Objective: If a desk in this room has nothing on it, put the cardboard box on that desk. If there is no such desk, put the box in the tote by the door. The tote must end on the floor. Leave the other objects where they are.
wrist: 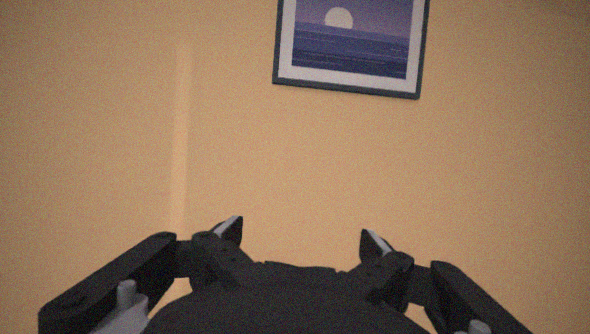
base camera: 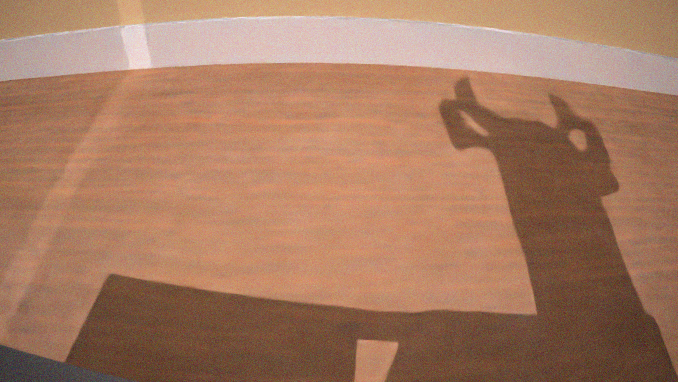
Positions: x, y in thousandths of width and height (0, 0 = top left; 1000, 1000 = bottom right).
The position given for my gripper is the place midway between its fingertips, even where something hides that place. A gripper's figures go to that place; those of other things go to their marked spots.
Labels:
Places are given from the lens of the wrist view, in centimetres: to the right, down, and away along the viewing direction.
my gripper (wrist: 509, 705): 0, 5, 15
framed picture (wrist: 648, 166): 32, -40, 76

